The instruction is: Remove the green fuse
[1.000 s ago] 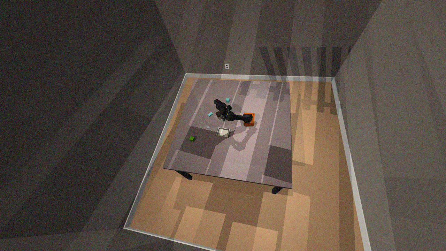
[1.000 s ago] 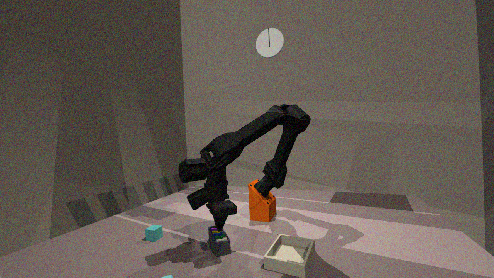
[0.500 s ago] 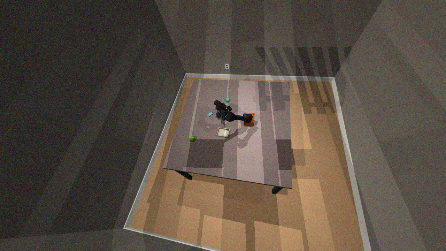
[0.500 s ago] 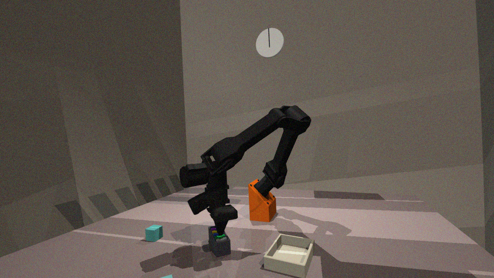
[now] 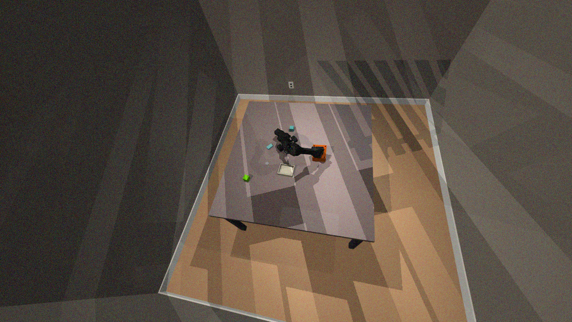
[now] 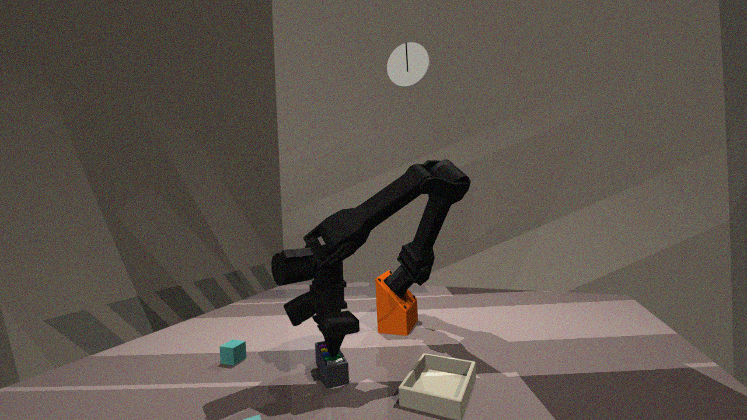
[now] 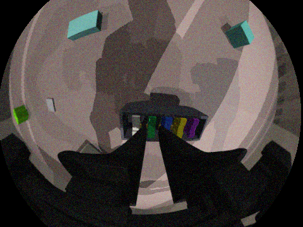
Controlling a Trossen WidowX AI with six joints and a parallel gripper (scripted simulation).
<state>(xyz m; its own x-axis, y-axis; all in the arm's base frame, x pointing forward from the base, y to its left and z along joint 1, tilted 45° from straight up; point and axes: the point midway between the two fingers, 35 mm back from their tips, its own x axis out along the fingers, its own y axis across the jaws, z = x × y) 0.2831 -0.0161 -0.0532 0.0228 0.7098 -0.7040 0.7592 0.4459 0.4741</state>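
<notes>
The green fuse is 20 mm below my gripper tip. From my gripper tip the other things lie so: flat cyan block (190 mm ahead, 40 mm to the right, 30 mm below); then grey square (190 mm ahead, 140 mm to the left, 40 mm below); then tray (210 mm to the left, 40 mm below).
</notes>
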